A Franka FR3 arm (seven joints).
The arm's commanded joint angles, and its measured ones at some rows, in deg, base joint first. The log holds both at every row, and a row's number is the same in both.
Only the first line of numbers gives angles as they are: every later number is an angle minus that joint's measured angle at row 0.
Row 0, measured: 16.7, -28.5, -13.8, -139.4, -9.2, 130.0, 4.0
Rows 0 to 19, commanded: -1.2, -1.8, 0.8, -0.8, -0.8, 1.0, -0.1; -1.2, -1.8, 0.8, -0.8, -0.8, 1.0, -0.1; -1.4, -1.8, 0.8, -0.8, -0.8, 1.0, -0.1; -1.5, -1.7, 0.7, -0.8, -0.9, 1.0, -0.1; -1.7, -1.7, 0.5, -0.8, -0.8, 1.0, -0.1; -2.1, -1.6, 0.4, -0.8, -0.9, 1.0, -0.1; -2.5, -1.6, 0.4, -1.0, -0.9, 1.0, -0.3; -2.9, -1.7, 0.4, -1.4, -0.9, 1.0, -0.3; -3.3, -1.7, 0.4, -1.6, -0.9, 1.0, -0.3; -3.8, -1.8, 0.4, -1.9, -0.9, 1.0, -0.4; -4.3, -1.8, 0.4, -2.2, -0.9, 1.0, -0.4; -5.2, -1.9, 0.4, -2.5, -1.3, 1.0, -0.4; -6.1, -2.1, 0.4, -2.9, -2.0, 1.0, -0.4; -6.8, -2.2, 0.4, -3.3, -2.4, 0.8, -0.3; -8.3, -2.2, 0.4, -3.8, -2.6, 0.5, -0.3; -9.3, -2.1, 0.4, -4.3, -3.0, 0.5, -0.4; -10.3, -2.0, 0.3, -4.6, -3.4, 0.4, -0.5; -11.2, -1.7, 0.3, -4.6, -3.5, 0.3, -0.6; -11.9, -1.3, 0.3, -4.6, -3.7, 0.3, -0.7; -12.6, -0.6, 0.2, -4.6, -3.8, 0.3, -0.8
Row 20, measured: -9.9, 0.0, -0.4, -3.9, -2.7, 0.0, -0.1
